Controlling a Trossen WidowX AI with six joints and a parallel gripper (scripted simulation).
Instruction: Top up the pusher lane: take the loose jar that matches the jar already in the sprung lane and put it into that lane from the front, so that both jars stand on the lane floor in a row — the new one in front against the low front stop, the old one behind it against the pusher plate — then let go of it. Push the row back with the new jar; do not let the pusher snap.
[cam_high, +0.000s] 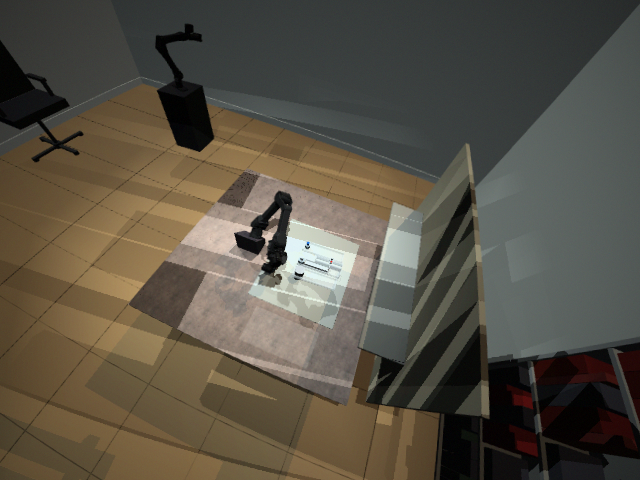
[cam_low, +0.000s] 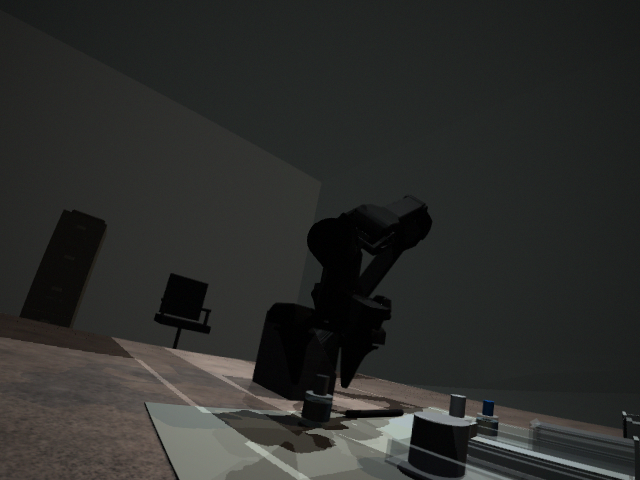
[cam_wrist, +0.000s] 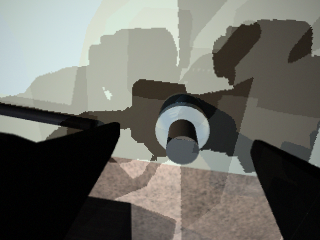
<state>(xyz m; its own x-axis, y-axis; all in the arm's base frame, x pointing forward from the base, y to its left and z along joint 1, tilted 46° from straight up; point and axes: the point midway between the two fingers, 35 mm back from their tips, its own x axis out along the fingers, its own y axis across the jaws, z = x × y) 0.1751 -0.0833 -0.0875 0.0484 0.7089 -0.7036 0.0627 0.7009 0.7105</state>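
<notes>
Now: gripper tip 210 mm short of the pale mat, 90 mm to the right of it and 50 mm above it. Round my gripper tip: clear lane (300 mm ahead, 130 mm to the left, 30 mm below); thin dark rod (10 mm behind, 160 mm to the left, 50 mm below).
</notes>
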